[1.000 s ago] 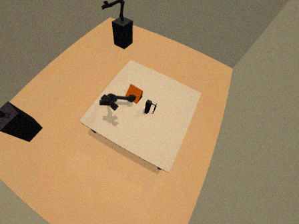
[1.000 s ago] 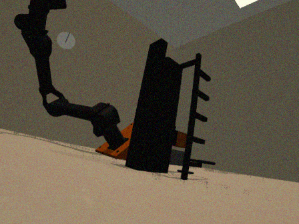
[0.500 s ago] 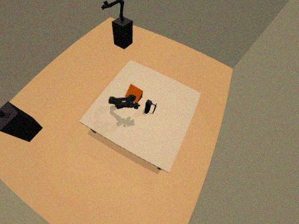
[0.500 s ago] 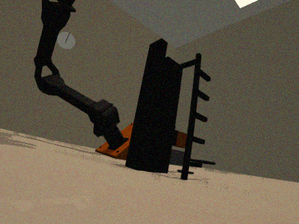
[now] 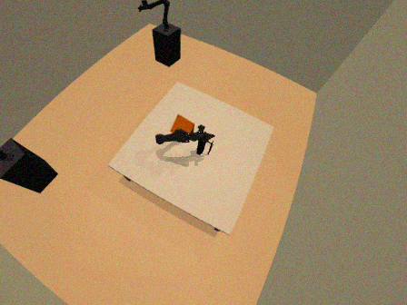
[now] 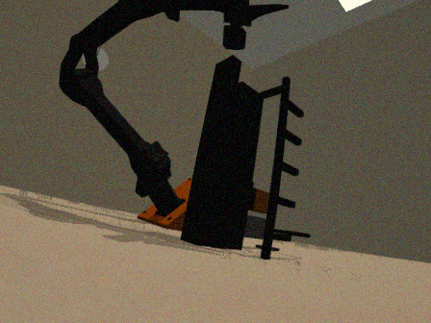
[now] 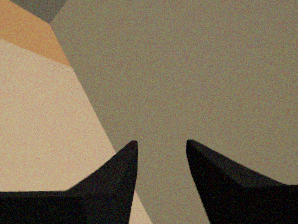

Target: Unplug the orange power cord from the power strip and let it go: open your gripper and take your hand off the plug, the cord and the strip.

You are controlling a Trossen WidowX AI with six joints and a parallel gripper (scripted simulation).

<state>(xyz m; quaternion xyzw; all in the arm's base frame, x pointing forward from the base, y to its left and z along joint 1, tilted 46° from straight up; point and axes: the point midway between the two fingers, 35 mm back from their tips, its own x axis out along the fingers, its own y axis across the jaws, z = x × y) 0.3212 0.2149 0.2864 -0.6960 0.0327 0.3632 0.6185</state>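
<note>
My gripper tip is 31 cm above the orange plug, 10 cm past it and 6 cm to the right of it. The rest, counted from my gripper tip: tall black slab 25 cm below, 9 cm behind, 3 cm to the right.
</note>
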